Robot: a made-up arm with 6 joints. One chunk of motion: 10 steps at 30 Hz.
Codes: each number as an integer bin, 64 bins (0 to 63) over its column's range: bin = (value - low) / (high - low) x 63, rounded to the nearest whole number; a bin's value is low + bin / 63 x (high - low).
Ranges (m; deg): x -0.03..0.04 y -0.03..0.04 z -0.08..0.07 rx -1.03..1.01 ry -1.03..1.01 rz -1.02..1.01
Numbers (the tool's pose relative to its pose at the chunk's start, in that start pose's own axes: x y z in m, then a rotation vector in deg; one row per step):
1: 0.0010 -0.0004 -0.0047 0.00 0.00 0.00
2: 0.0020 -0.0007 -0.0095 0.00 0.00 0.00
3: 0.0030 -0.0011 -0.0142 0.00 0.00 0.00
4: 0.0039 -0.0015 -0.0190 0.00 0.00 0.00
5: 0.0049 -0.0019 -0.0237 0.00 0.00 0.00
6: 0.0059 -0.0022 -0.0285 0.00 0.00 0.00
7: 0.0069 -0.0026 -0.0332 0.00 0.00 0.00
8: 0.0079 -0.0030 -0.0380 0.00 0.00 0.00
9: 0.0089 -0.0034 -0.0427 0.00 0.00 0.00
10: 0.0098 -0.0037 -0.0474 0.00 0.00 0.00
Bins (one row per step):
1: 28 27 32 32 32 32
2: 29 26 30 32 32 32
3: 30 26 28 32 32 32
4: 31 26 26 32 32 32
5: 31 25 24 32 32 32
6: 32 25 22 32 32 32
7: 33 25 20 32 32 32
8: 34 24 18 32 32 32
9: 35 24 16 32 32 32
10: 36 24 14 32 32 32

